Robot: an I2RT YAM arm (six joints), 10 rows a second.
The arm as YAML. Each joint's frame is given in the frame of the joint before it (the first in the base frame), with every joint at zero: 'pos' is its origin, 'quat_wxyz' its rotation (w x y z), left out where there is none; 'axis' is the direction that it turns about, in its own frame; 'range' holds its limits. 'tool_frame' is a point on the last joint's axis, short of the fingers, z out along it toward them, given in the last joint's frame.
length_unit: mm
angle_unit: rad
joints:
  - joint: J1
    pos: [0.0, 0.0, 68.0]
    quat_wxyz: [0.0, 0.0, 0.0, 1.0]
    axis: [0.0, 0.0, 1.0]
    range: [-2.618, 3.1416]
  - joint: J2
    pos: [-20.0, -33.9, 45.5]
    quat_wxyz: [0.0, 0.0, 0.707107, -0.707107]
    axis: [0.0, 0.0, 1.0]
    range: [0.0, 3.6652]
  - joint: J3
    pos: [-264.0, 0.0, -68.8]
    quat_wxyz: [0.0, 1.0, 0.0, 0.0]
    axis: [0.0, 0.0, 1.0]
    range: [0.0, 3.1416]
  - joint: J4
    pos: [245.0, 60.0, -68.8]
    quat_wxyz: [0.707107, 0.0, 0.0, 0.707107]
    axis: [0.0, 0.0, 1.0]
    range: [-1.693, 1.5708]
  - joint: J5
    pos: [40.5, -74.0, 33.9]
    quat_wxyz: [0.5, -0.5, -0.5, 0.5]
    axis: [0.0, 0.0, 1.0]
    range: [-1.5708, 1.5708]
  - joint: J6
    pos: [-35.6, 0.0, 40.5]
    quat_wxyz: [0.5, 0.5, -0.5, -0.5]
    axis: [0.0, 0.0, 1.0]
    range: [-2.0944, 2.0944]
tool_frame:
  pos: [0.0, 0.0, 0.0]
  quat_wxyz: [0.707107, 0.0, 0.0, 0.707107]
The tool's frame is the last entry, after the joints.
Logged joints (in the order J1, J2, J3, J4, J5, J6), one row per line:
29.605 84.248 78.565 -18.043 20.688 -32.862
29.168 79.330 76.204 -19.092 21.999 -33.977
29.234 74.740 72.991 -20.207 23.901 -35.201
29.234 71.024 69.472 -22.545 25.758 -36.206
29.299 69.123 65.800 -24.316 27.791 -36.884
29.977 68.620 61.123 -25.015 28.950 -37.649
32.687 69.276 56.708 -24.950 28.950 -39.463
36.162 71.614 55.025 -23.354 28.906 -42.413
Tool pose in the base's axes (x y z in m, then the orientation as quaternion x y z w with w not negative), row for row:
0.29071 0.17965 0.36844 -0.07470 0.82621 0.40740 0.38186
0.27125 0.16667 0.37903 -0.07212 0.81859 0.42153 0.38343
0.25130 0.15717 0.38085 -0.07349 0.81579 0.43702 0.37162
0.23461 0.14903 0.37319 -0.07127 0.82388 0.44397 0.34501
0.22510 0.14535 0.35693 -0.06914 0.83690 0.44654 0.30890
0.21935 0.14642 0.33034 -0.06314 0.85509 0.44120 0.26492
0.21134 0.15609 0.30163 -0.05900 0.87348 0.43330 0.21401
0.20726 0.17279 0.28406 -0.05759 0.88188 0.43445 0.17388
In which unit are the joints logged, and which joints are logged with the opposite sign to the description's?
The joints are logged in degrees. Opposite sign: J5, J6.
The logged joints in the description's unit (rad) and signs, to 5 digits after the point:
0.51670 1.47040 1.37122 -0.31491 -0.36107 0.57355
0.50908 1.38457 1.33001 -0.33322 -0.38395 0.59301
0.51023 1.30446 1.27393 -0.35268 -0.41715 0.61437
0.51023 1.23960 1.21252 -0.39348 -0.44956 0.63191
0.51136 1.20642 1.14843 -0.42439 -0.48504 0.64375
0.52320 1.19764 1.06680 -0.43659 -0.50527 0.65710
0.57050 1.20909 0.98974 -0.43546 -0.50527 0.68876
0.63115 1.24990 0.96037 -0.40760 -0.50450 0.74025

